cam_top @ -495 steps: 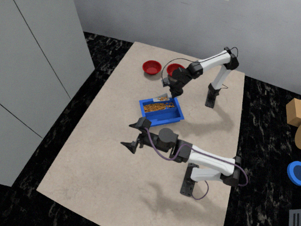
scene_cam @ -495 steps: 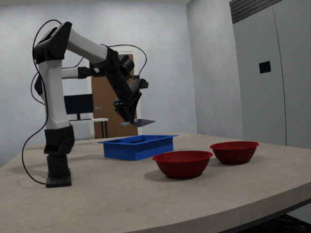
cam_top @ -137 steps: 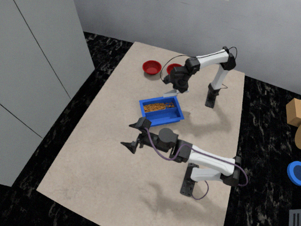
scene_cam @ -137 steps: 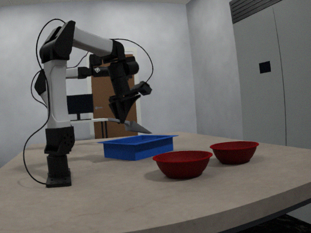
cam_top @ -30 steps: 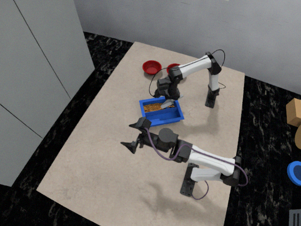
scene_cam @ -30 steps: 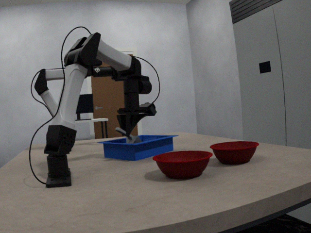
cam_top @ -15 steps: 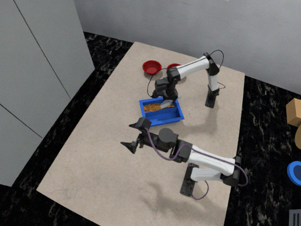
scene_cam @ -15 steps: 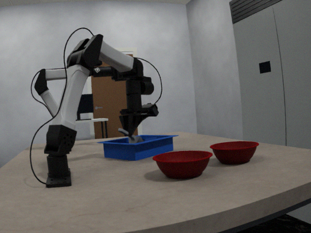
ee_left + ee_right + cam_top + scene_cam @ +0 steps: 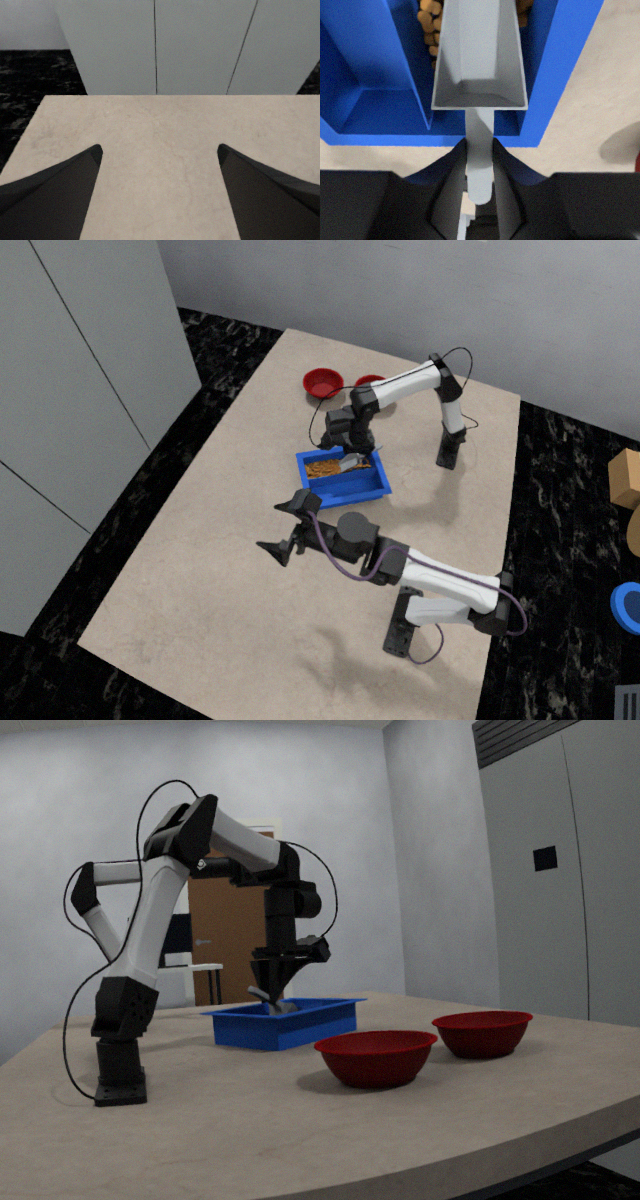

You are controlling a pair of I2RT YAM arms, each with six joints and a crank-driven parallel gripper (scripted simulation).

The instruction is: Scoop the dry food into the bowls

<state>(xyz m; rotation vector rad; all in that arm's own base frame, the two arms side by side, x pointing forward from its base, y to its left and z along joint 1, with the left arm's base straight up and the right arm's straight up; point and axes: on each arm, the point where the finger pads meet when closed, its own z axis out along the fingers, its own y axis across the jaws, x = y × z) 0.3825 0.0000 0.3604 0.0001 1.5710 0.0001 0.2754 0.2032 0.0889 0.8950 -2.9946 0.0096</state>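
Note:
Right now my right hand is 30 mm short of the grey scoop, 20 mm to the right of it and 30 mm above it. From my right hand the other things lie so: blue box (50 mm ahead, 90 mm to the left, 40 mm below).

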